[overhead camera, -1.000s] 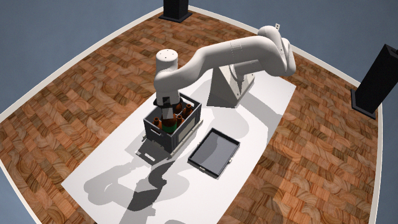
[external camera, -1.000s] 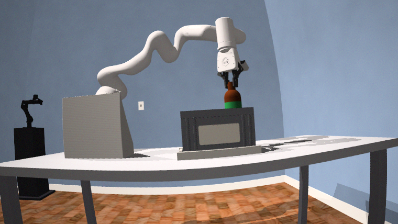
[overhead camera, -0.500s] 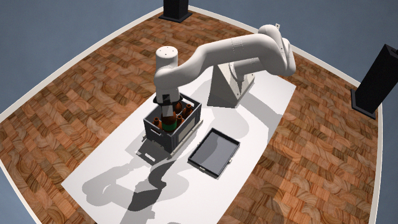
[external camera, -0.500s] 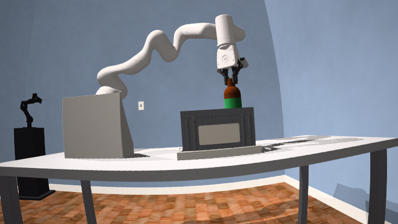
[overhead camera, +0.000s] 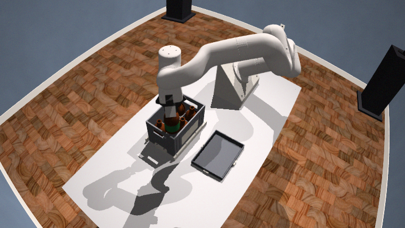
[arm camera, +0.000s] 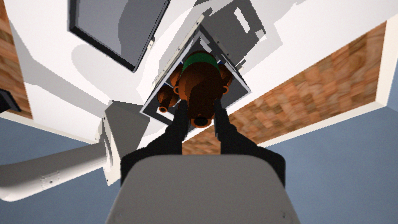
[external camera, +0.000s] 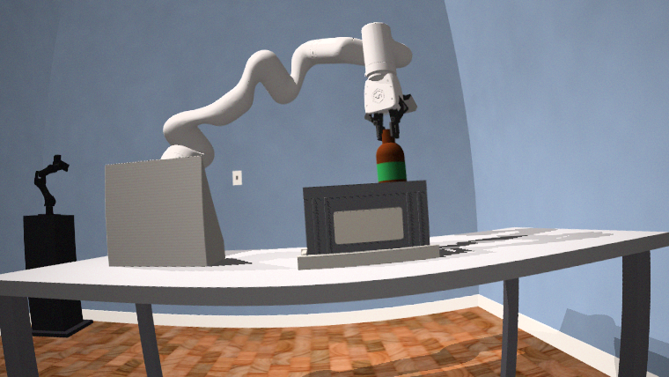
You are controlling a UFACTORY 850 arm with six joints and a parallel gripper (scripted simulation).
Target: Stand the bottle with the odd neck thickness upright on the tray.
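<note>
Now: the bottle 7 cm below my hand. Also, from my hand: dark grey crate 9 cm behind, 3 cm to the right, 23 cm below; dark tray 7 cm behind, 24 cm to the left, 30 cm below.
</note>
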